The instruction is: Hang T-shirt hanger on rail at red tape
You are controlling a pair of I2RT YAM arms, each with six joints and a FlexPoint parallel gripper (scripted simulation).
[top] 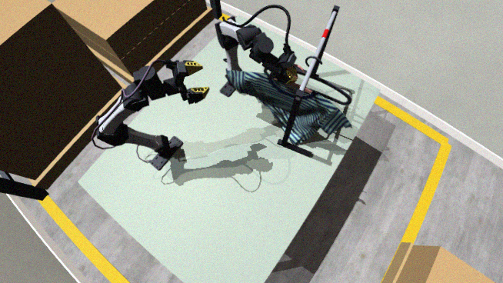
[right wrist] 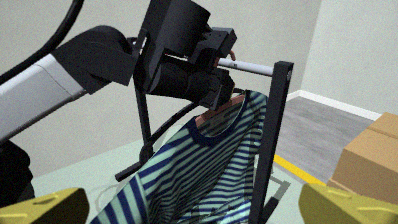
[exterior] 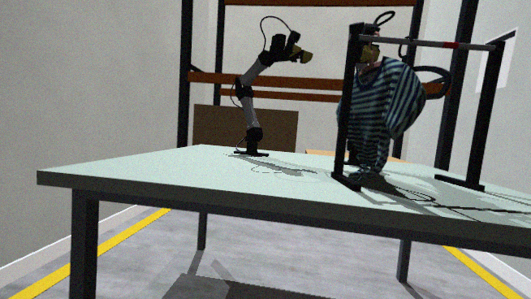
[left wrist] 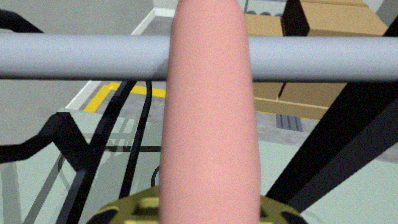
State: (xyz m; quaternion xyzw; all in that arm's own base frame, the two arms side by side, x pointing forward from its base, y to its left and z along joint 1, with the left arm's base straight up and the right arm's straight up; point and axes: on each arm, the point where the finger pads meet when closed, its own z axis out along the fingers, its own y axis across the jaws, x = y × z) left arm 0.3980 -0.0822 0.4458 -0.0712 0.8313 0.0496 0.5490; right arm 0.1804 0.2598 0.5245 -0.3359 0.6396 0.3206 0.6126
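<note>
The black hanger is 2 cm ahead of my left hand, 10 cm to the left of it and 5 cm below it. Round my left hand: pink hanger (3 cm below).
</note>
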